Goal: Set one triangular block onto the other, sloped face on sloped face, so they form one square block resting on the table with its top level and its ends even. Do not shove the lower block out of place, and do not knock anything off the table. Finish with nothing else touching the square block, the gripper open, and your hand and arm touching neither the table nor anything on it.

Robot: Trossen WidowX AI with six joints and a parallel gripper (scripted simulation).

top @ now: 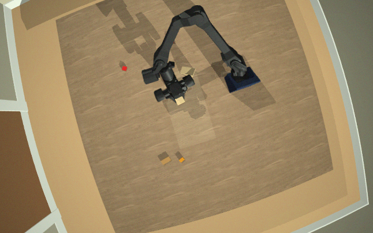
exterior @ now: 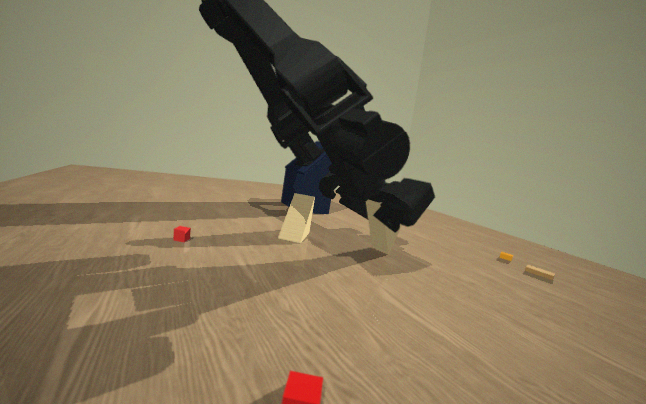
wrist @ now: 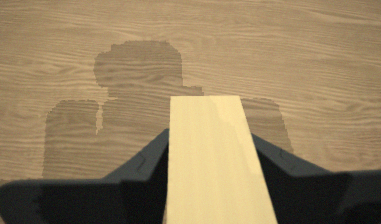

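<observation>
Right now my gripper tip is 10 mm below the triangular block. From my gripper tip the other things lie so: flat tan bar (180 mm ahead, 240 mm to the left, 40 mm below); small orange cube (110 mm ahead, 270 mm to the left, 40 mm below).
</observation>
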